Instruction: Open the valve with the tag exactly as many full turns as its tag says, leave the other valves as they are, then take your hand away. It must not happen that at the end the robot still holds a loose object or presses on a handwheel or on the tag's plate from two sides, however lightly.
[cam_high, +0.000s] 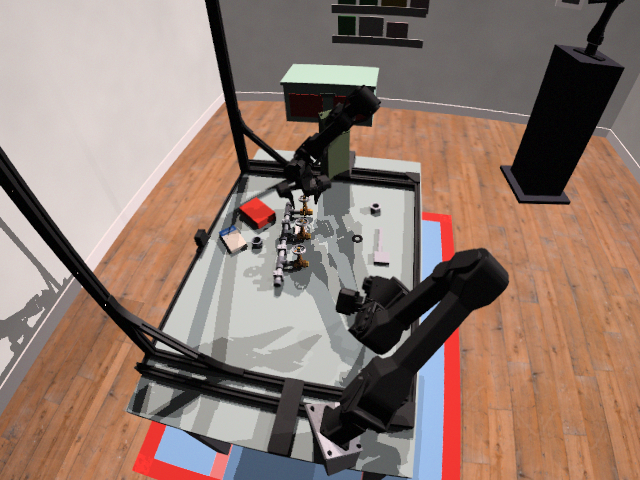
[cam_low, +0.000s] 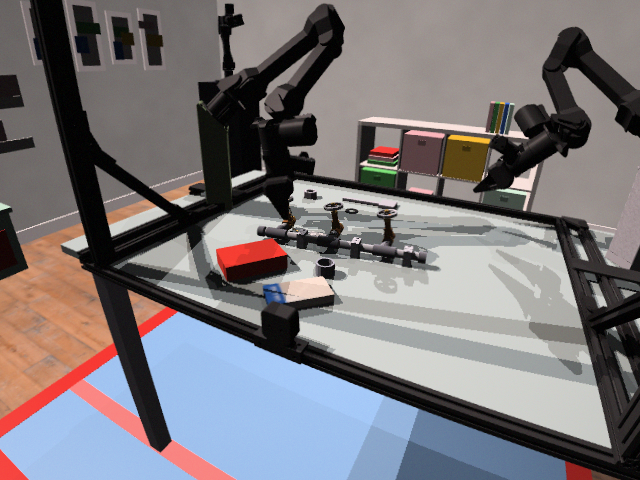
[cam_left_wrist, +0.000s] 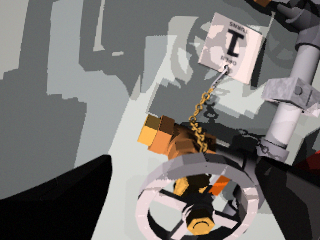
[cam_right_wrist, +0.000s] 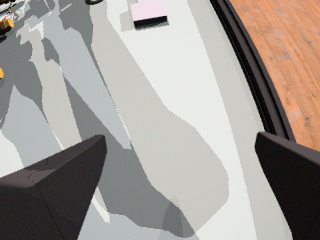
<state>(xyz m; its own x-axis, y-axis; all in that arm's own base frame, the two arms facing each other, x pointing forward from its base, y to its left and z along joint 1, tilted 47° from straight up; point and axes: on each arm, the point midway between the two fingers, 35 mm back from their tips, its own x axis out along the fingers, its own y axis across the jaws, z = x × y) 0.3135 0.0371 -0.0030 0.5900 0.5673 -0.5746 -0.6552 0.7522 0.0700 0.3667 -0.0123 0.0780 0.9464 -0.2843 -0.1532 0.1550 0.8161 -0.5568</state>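
My left gripper is now 8 cm to the left of the white tag, 7 cm above it and 1 cm past it. Round my left hand: nut: 26 cm ahead, 7 cm below, 2 cm to the left; then grey flat piece: 26 cm ahead, 18 cm to the right, 7 cm below; then red box: 18 cm behind, 6 cm below.
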